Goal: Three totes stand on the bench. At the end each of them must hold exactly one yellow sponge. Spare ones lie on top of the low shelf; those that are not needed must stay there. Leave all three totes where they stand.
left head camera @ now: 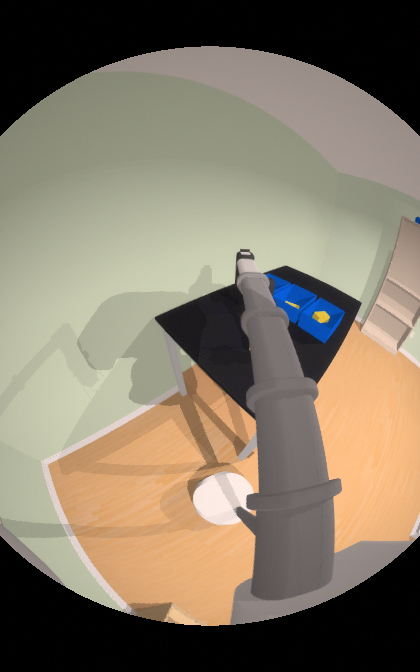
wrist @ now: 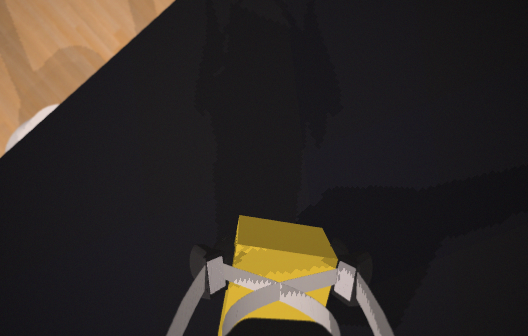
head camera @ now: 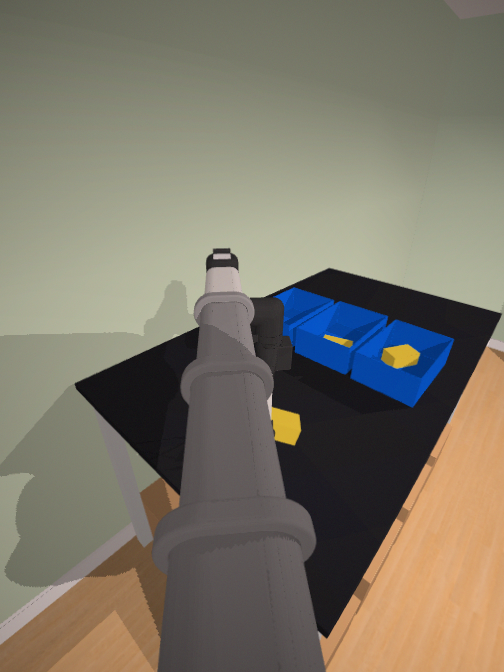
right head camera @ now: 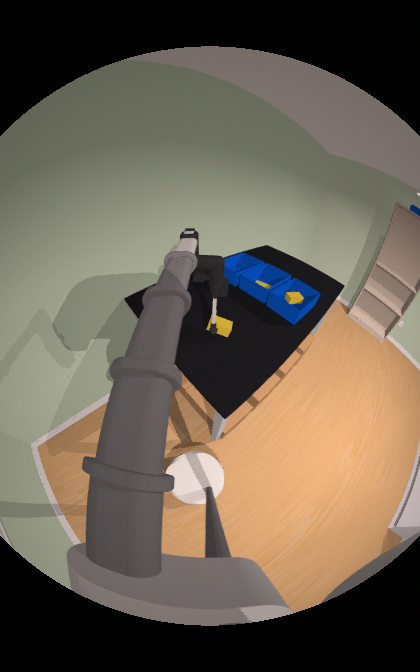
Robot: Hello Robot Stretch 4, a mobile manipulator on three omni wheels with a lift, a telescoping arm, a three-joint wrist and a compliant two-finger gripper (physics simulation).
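Frame: origin at the robot's base, x back, y right, z up, level; millimetres.
Where they show: gripper, fingertip midpoint: (wrist: 278,256) (right head camera: 213,325); robot's base at its link origin: (left head camera: 222,497) (right head camera: 195,476).
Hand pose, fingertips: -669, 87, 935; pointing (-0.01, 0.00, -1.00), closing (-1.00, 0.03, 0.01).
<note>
Each offset is from my fingertips to the top centre of the thing, as dx, dy, dz. Level surfaces: height alone.
My gripper (right head camera: 214,328) (wrist: 278,256) is shut on a yellow sponge @[+6, +27, +52] (head camera: 287,427) (right head camera: 225,327) (wrist: 285,239), above the black bench @[dz -48] (head camera: 352,461) (right head camera: 245,370) and in front of the totes. The right blue tote @[-254, +482, +51] (head camera: 379,379) (right head camera: 289,311) holds a sponge @[-300, +500, -1] (head camera: 400,356) (right head camera: 294,298). The middle blue tote @[-426, +335, +51] (head camera: 320,347) (right head camera: 252,291) holds a sponge @[-377, +299, -1] (head camera: 337,341) (right head camera: 263,284), partly hidden by its wall. The left blue tote @[-585, +178, +51] (head camera: 311,301) (right head camera: 242,262) shows no sponge in its visible part; its floor is partly hidden. Spare sponges on the low shelf do not show.
My arm (head camera: 233,445) (left head camera: 280,370) reaches over the bench and hides part of it. A green wall stands behind. A tall shelf unit (left head camera: 406,255) (right head camera: 394,240) stands at the right. A white round object (left head camera: 217,500) (right head camera: 186,480) is on the floor near the bench.
</note>
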